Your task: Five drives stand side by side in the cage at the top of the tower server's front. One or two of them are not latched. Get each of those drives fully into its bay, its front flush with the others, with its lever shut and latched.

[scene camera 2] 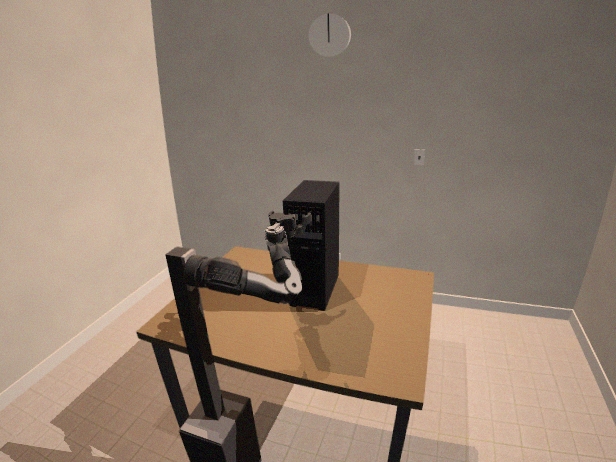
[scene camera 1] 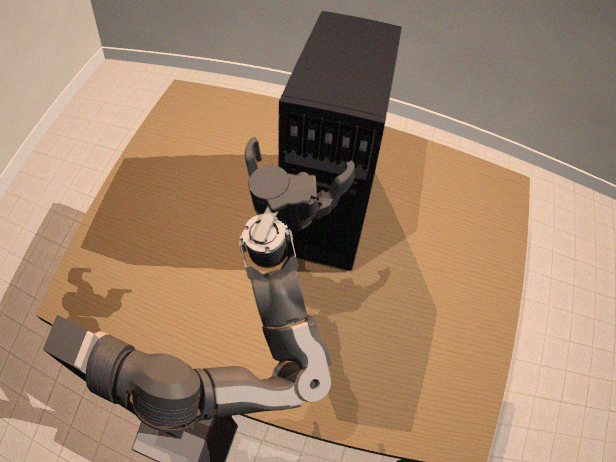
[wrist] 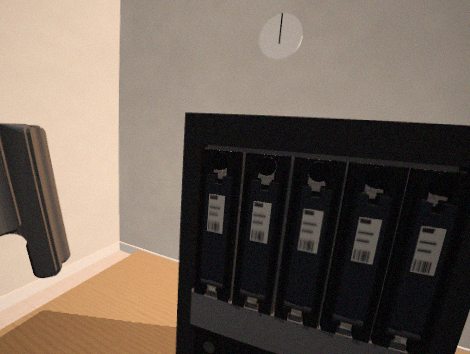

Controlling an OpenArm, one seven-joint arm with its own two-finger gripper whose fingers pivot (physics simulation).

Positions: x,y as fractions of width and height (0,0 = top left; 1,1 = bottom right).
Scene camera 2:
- black tower server: 0.52,0.56
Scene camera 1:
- my gripper: 0.49,0.34
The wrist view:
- lever: 0.56,0.58
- black tower server: 0.91,0.41
